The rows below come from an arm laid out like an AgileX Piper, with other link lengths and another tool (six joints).
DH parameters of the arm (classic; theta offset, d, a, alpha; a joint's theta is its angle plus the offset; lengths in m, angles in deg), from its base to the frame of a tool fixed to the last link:
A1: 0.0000 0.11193 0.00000 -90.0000
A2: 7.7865 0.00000 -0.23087 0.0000
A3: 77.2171 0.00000 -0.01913 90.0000
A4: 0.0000 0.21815 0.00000 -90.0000
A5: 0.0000 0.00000 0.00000 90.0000
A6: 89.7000 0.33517 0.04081 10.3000
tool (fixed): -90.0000 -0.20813 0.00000 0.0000
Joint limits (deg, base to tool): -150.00..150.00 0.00..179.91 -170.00..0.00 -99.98..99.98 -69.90..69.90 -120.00..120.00
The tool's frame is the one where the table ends.
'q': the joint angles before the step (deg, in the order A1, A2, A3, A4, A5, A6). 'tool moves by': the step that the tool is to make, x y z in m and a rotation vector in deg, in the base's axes. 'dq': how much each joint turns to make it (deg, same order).
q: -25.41, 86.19, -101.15, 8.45, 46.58, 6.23
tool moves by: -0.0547, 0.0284, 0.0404, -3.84, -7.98, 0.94
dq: 0.00, -12.44, 5.96, 1.56, -2.21, -1.76
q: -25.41, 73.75, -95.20, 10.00, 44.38, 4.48
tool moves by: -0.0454, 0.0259, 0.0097, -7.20, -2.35, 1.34
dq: 0.01, -10.69, 6.69, -0.13, -0.54, -5.66
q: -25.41, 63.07, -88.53, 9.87, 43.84, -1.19
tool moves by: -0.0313, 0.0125, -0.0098, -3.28, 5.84, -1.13
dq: -0.02, -6.49, 1.87, -4.43, 8.67, -1.18
